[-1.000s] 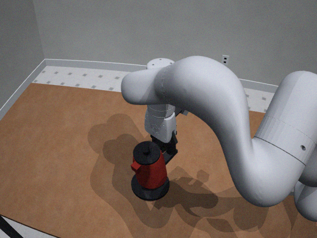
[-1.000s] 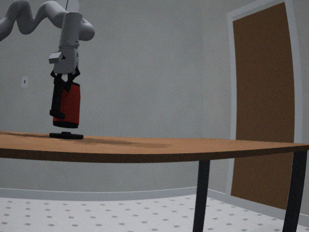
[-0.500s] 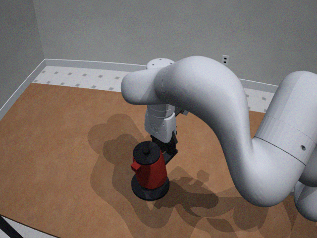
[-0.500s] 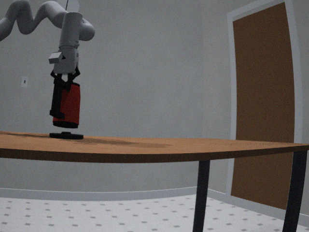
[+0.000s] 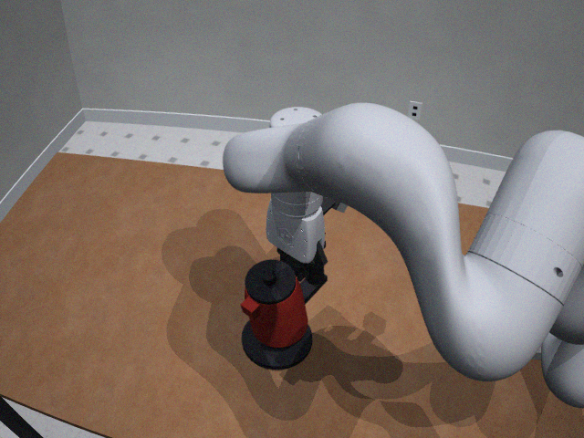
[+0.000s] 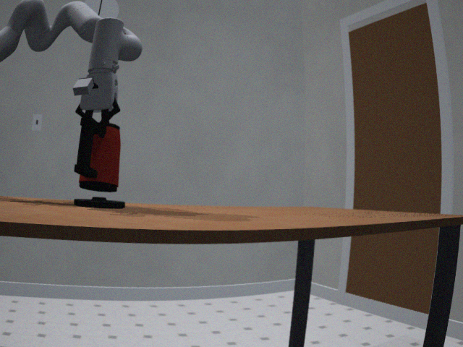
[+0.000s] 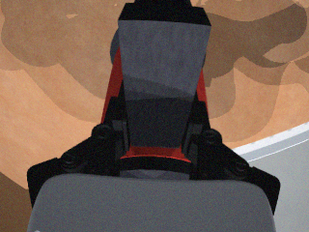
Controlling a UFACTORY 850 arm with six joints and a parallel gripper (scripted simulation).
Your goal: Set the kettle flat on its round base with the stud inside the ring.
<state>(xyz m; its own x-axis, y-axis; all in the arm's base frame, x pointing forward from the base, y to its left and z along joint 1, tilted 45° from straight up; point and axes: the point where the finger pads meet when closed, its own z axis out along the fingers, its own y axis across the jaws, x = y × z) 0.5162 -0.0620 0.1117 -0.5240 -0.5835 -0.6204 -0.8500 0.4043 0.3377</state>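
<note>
Right now my hand is 60 mm above the red kettle, 20 mm to the right of it and 10 mm short of it. From my hand the other things lie so: black round base 190 mm below, 50 mm to the left, 30 mm ahead.
</note>
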